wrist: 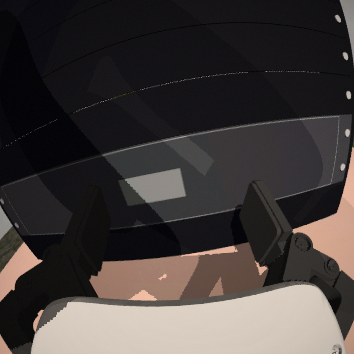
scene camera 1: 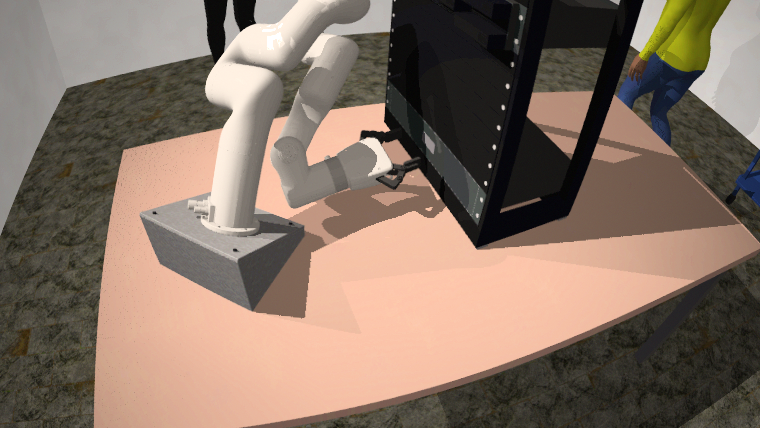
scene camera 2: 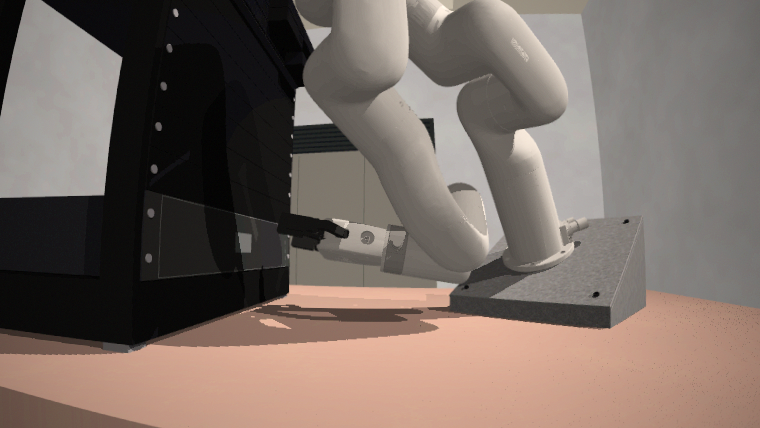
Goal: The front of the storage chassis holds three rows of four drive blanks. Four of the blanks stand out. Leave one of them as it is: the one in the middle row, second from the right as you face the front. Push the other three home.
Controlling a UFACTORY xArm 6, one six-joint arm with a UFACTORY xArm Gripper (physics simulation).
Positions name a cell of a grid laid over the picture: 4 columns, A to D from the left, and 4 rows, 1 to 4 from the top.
gripper: wrist B3; scene camera 1 C2; scene camera 2 B3
black rack: wrist B2; scene camera 1 C1; scene camera 2 B2
